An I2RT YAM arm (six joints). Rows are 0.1 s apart.
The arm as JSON. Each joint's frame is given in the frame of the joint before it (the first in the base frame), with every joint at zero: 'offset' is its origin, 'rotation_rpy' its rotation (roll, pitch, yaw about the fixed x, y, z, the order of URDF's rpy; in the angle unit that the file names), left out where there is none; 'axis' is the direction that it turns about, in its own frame. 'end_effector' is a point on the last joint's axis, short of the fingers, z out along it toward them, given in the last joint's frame.
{
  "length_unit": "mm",
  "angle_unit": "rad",
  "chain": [
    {
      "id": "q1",
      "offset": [
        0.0,
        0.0,
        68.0
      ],
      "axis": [
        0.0,
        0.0,
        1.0
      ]
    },
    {
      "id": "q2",
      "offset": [
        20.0,
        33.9,
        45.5
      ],
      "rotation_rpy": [
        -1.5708,
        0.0,
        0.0
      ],
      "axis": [
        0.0,
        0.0,
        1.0
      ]
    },
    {
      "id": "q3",
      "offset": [
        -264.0,
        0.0,
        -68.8
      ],
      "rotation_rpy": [
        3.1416,
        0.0,
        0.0
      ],
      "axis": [
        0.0,
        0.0,
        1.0
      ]
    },
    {
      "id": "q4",
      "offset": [
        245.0,
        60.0,
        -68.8
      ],
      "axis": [
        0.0,
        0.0,
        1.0
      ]
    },
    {
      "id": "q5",
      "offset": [
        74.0,
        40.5,
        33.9
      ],
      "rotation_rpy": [
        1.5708,
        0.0,
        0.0
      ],
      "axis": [
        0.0,
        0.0,
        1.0
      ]
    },
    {
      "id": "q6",
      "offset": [
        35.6,
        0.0,
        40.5
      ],
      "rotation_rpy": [
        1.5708,
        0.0,
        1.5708
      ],
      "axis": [
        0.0,
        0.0,
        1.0
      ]
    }
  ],
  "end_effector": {
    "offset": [
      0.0,
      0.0,
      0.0
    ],
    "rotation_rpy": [
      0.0,
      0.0,
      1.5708
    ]
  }
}
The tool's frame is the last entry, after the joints.
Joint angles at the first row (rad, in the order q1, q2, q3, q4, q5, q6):
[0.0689, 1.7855, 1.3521, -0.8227, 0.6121, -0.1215]
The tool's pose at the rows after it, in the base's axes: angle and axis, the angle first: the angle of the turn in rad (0 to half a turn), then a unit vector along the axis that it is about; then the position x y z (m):
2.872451 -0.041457 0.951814 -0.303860 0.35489 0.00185 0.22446
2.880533 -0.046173 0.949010 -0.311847 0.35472 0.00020 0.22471
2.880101 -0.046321 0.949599 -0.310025 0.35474 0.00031 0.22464
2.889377 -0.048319 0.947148 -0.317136 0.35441 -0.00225 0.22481
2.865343 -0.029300 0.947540 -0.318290 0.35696 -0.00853 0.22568
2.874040 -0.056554 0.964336 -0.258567 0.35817 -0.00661 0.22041
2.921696 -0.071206 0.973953 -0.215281 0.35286 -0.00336 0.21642
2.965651 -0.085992 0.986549 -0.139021 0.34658 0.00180 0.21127
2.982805 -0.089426 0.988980 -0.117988 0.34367 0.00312 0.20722
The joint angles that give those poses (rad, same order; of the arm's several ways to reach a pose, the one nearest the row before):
[0.0628, 1.7855, 1.3521, -0.8371, 0.6106, -0.1196]
[0.0593, 1.7855, 1.3521, -0.8383, 0.6250, -0.1352]
[0.0593, 1.7855, 1.3522, -0.8383, 0.6212, -0.1348]
[0.0532, 1.7855, 1.3521, -0.8409, 0.6342, -0.1467]
[0.0353, 1.7855, 1.3522, -0.8139, 0.6350, -0.1337]
[0.0296, 1.7935, 1.3518, -0.8162, 0.5041, -0.1688]
[0.0315, 1.7954, 1.3502, -0.8711, 0.4183, -0.1688]
[0.0322, 1.7954, 1.3422, -0.9214, 0.2665, -0.1680]
[0.0322, 1.7954, 1.3289, -0.9287, 0.2253, -0.1681]

